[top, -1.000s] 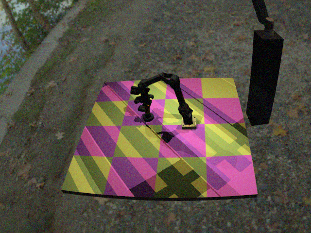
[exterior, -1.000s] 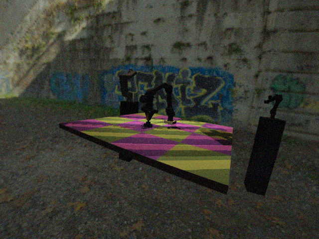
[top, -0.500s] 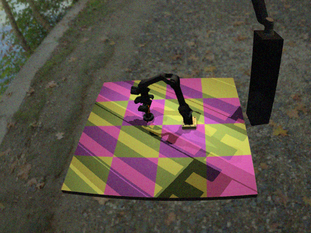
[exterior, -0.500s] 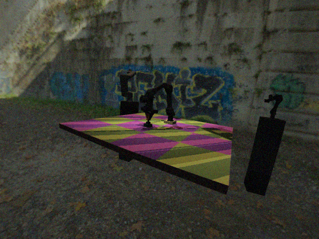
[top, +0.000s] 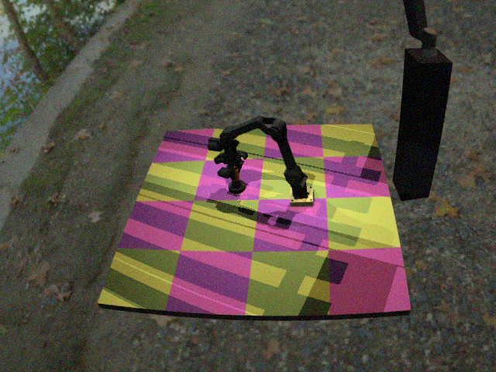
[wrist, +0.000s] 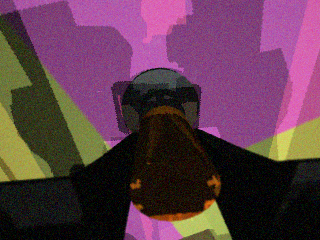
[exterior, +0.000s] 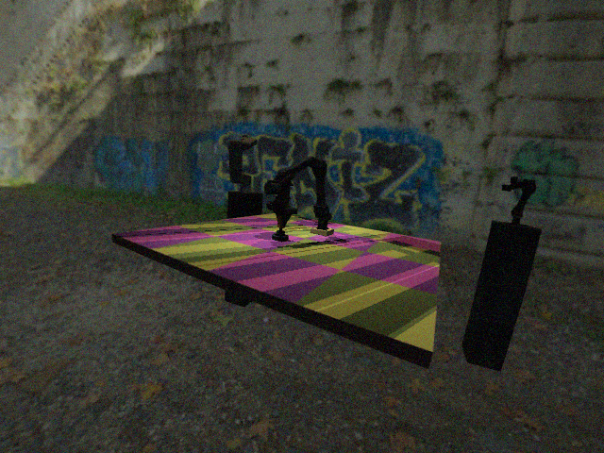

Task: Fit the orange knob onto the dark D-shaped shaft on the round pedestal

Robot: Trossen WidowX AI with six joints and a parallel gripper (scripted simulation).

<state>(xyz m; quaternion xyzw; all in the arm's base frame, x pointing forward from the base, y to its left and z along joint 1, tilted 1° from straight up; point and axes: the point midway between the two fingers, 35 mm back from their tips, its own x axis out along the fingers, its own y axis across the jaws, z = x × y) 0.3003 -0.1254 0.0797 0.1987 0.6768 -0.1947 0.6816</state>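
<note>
My gripper tip is 20 mm below the orange knob. Round my gripper tip: pedestal (40 mm below).
</note>
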